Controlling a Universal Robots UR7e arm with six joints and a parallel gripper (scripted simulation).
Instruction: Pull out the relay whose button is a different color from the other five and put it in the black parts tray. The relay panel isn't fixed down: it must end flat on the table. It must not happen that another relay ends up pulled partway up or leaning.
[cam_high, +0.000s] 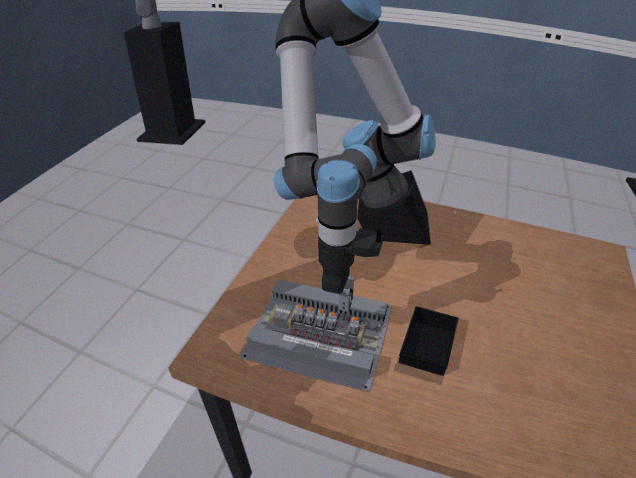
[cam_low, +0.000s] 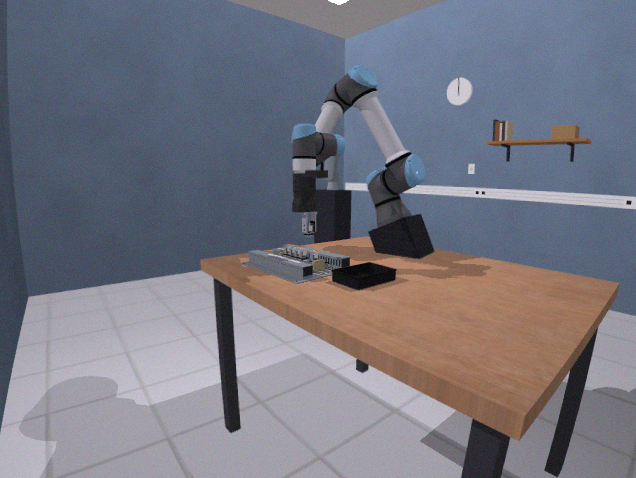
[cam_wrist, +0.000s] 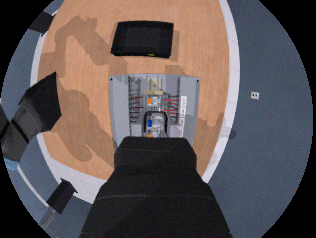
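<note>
Now: hand 2 cm past the black parts tray, 21 cm to the right of it and 13 cm above it. Round my hand: grey relay panel (1 cm behind, 6 cm to the right, 12 cm below).
</note>
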